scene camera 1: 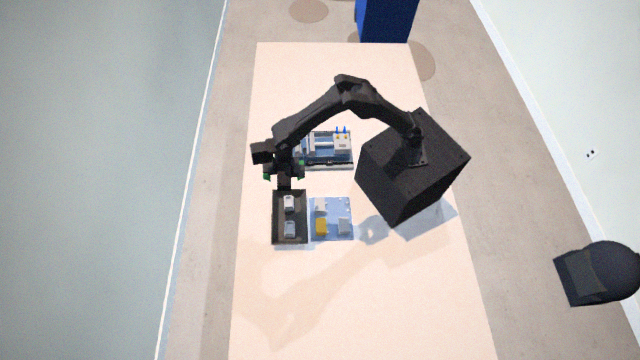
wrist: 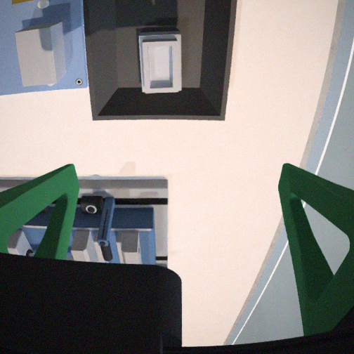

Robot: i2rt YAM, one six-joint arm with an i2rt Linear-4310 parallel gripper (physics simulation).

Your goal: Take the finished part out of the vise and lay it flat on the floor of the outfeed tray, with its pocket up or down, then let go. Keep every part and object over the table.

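Pixels of known places: arm's base, origin of the base link: (scene camera 1: 412, 142).
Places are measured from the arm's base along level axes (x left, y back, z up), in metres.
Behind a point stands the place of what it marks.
My gripper (scene camera 1: 283, 177) {x 0.092, y -0.472, z -0.073 m} (wrist: 178, 174) is open and empty, above the table between the vise and the outfeed tray. The dark outfeed tray (scene camera 1: 274, 220) {x 0.169, y -0.522, z -0.254 m} (wrist: 216, 60) holds two light grey parts. The nearer part (scene camera 1: 289, 203) {x 0.096, y -0.461, z -0.255 m} (wrist: 161, 62) lies flat on the tray floor with its pocket up, apart from my fingers. The other part (scene camera 1: 289, 229) {x 0.209, y -0.464, z -0.255 m} lies farther along the tray; its pocket is too small to make out. The vise (scene camera 1: 342, 145) {x -0.139, y -0.224, z -0.191 m} (wrist: 127, 218) is partly hidden by the arm in the scene view and by my left finger and the gripper body in the wrist view.
A blue plate (scene camera 1: 332, 215) {x 0.148, y -0.288, z -0.280 m} (wrist: 74, 55) lies beside the tray. It carries a yellow block (scene camera 1: 320, 226) {x 0.208, y -0.343, z -0.244 m} and two pale blocks, one (scene camera 1: 320, 206) {x 0.122, y -0.337, z -0.243 m} (wrist: 35, 57) close to the tray and one (scene camera 1: 343, 226) {x 0.213, y -0.253, z -0.244 m} farther off. The black robot base (scene camera 1: 400, 170) {x 0.102, y -0.059, z -0.027 m} stands beyond the plate.
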